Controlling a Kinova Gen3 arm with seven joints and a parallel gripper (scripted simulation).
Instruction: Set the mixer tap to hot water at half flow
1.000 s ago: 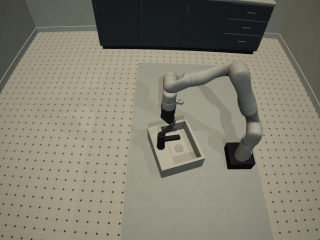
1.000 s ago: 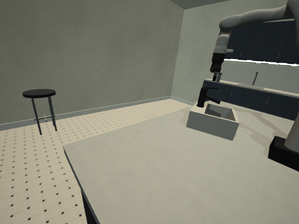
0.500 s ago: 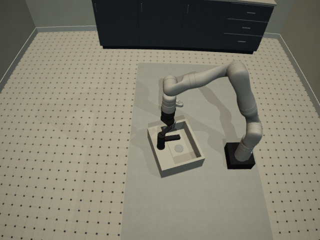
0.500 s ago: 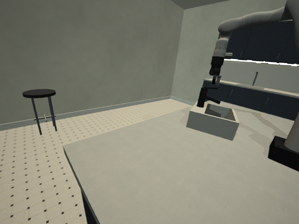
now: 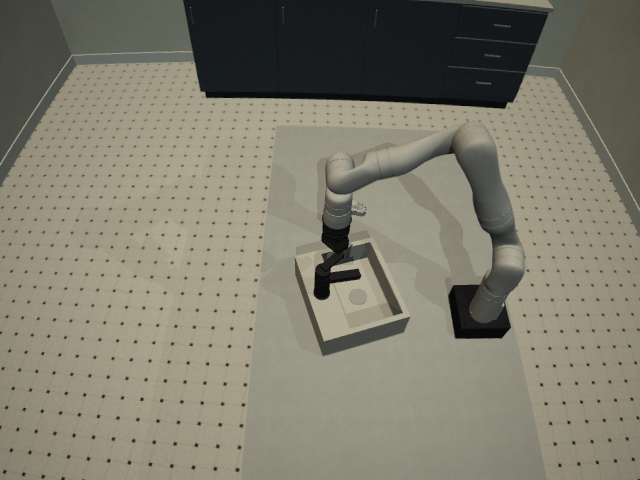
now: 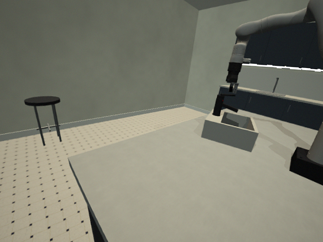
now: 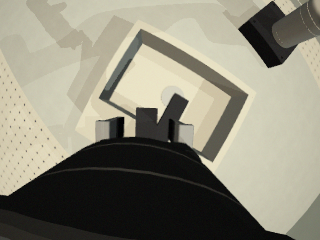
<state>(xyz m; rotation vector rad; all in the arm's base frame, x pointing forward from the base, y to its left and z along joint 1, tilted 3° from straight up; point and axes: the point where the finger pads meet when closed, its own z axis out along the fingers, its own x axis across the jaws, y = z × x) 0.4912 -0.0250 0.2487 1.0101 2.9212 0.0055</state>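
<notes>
The lever is 2 cm ahead of my hand, 2 cm to the left of it and 4 cm below it. From my hand the other things lie so: sink basin: 6 cm behind, 27 cm below.
</notes>
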